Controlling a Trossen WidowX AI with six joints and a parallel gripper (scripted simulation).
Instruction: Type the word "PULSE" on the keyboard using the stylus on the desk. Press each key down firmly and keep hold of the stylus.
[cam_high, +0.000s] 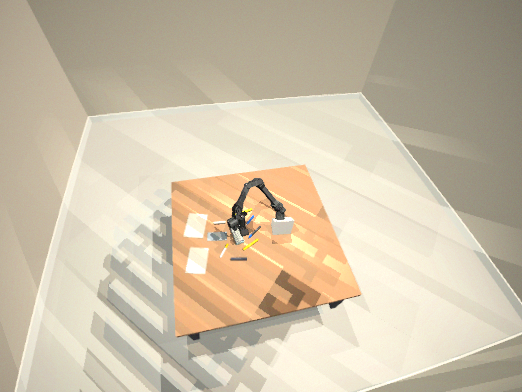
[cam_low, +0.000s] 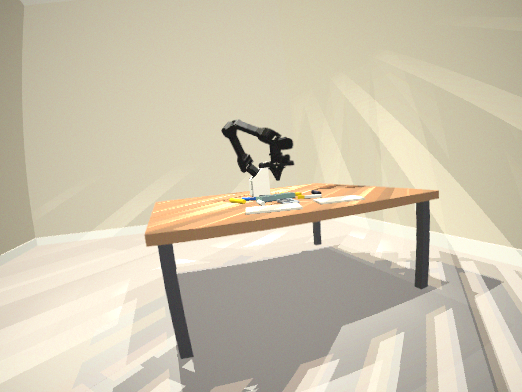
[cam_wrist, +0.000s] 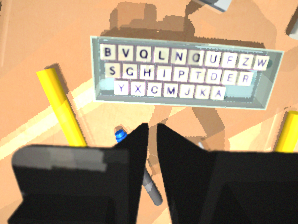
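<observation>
My gripper tip is 9 cm past the blue stylus, 10 cm to the left of it and 9 cm above it. Also, from my gripper tip: grey block: 18 cm ahead, 5 cm to the right, 9 cm below.
</observation>
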